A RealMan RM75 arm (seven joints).
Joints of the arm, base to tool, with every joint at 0 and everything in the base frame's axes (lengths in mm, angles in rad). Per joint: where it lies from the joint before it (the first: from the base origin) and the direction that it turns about. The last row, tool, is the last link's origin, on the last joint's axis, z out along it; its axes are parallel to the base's.
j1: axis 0 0 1 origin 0 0 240.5
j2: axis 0 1 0 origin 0 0 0
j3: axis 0 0 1 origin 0 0 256
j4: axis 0 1 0 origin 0 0 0
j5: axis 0 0 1 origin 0 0 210
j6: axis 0 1 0 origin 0 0 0
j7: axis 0 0 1 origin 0 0 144
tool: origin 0 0 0
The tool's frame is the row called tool.
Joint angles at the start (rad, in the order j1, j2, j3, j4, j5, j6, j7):
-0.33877, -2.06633, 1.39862, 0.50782, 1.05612, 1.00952, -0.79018
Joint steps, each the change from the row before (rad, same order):
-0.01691, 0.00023, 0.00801, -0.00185, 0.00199, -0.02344, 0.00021
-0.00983, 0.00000, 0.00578, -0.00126, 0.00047, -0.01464, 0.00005
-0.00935, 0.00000, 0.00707, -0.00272, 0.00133, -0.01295, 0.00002
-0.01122, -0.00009, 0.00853, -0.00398, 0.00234, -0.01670, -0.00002
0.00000, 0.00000, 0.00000, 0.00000, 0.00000, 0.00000, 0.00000
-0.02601, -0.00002, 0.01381, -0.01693, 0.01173, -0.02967, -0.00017
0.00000, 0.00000, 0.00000, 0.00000, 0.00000, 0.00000, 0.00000
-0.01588, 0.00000, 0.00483, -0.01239, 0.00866, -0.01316, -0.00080
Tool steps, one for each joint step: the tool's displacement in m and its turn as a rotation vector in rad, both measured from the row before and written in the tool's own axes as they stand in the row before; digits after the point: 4 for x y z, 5 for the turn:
0.0019, -0.0018, 0.0054, -0.00027, -0.01251, 0.01367
0.0010, -0.0009, 0.0032, 0.00004, -0.00792, 0.00775
0.0005, -0.0003, 0.0030, -0.00248, -0.00888, 0.00737
0.0003, -0.0003, 0.0035, -0.00251, -0.01235, 0.00891
0.0000, 0.0000, 0.0000, 0.00000, 0.00000, 0.00000
-0.0006, 0.0001, 0.0068, -0.00999, -0.02955, 0.01808
0.0000, 0.0000, 0.0000, 0.00000, 0.00000, 0.00000
-0.0002, 0.0001, 0.0037, -0.00703, -0.01577, 0.00917

